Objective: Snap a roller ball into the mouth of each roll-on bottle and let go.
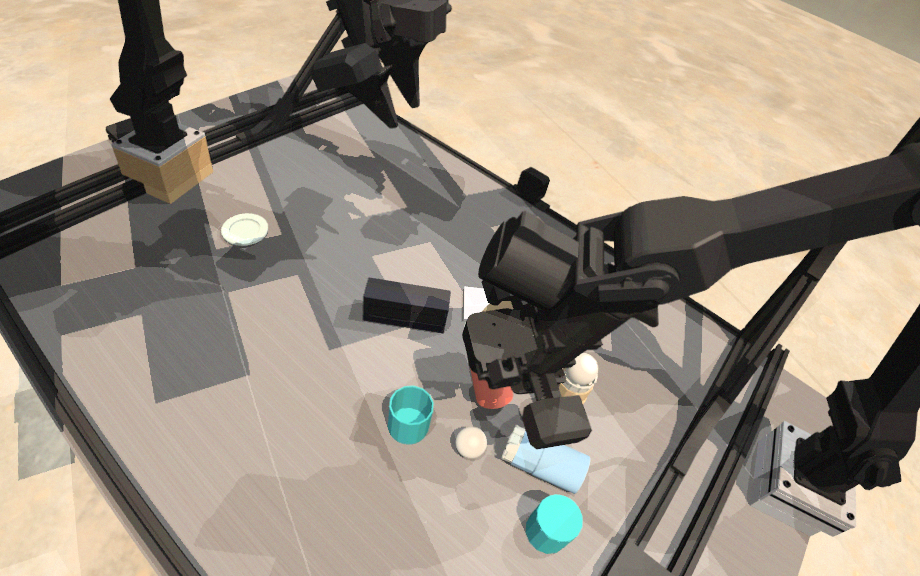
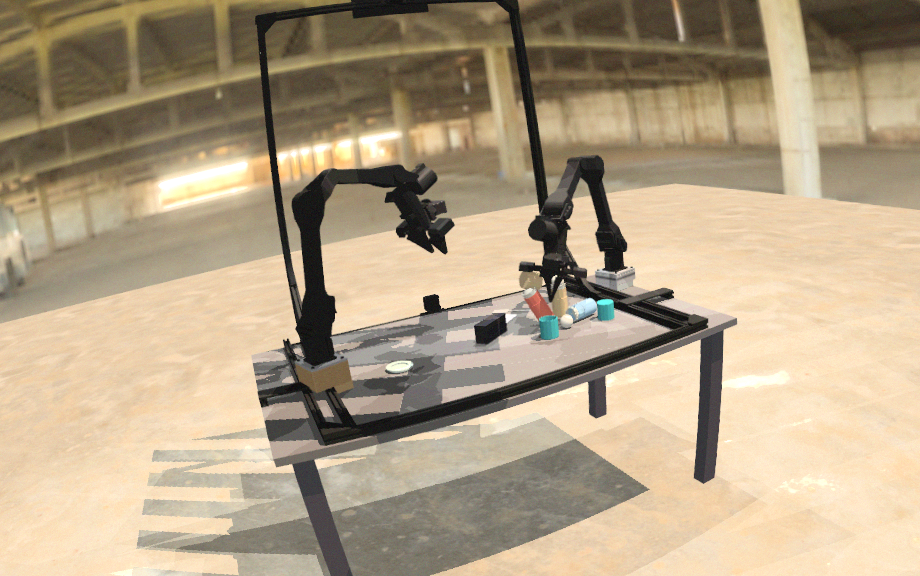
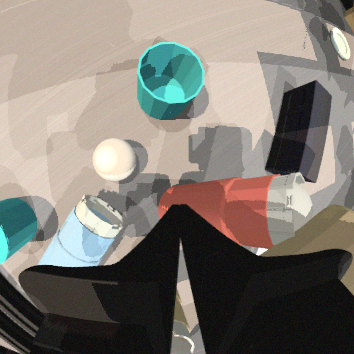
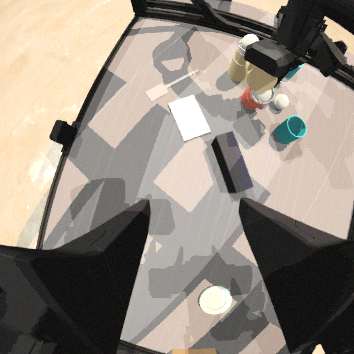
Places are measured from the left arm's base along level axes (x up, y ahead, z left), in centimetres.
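Pixels of known places: left gripper, fingertip midpoint: (image 2: 550, 301) (image 3: 178, 210); right gripper, fingertip midpoint: (image 1: 405, 117) (image 2: 439, 252) (image 4: 194, 205); left arm's base, origin of the base link: (image 1: 819, 471) (image 2: 615, 269); right arm's base, origin of the base link: (image 1: 158, 137) (image 2: 320, 359).
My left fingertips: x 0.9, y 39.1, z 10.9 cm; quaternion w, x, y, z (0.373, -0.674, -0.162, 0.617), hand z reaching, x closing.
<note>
Ahead of a thing's pixels: the offset from my left fingertips to its top centre.
A blue bottle {dy -8.8, dx -2.2, dz +2.8 cm} (image 1: 553, 468) (image 2: 581, 310) (image 3: 75, 240) lies on its side, mouth open. A loose white ball {dy -0.6, dx -3.1, dz +5.2 cm} (image 1: 471, 442) (image 2: 566, 320) (image 3: 114, 159) (image 4: 281, 102) rests beside it. A tan bottle {dy -7.8, dx +2.5, dz -5.1 cm} (image 2: 559, 303) (image 4: 237, 68) stands upright with a white ball {dy -7.8, dx +4.9, dz -5.1 cm} (image 1: 581, 369) (image 4: 248, 42) in its mouth. A red bottle {dy +2.0, dx +4.7, dz -3.0 cm} (image 1: 493, 393) (image 2: 536, 303) (image 3: 205, 197) (image 4: 250, 99) is tilted, a white dome {dy +3.8, dx +4.4, dz -3.6 cm} (image 3: 301, 201) in its collar. My left gripper (image 2: 552, 296) (image 3: 178, 210) is shut beside it, nothing between the tips. My right gripper (image 1: 406, 116) (image 2: 438, 253) (image 4: 194, 205) is open and empty, high above the table.
An open teal cup {dy +6.8, dx -1.7, dz +6.4 cm} (image 1: 410, 427) (image 2: 548, 329) (image 3: 147, 102) (image 4: 285, 132) stands near the ball. A second teal cylinder {dy -12.4, dx -2.0, dz +9.2 cm} (image 1: 556, 523) (image 2: 604, 310) is beyond the blue bottle. A black block {dy +15.6, dx -1.7, dz -7.1 cm} (image 1: 406, 305) (image 4: 232, 162), a white card {dy +5.8, dx -6.1, dz -16.0 cm} (image 4: 189, 118) and a pale dish {dy +44.1, dx -5.7, dz -6.9 cm} (image 1: 244, 229) (image 4: 215, 300) lie farther left.
</note>
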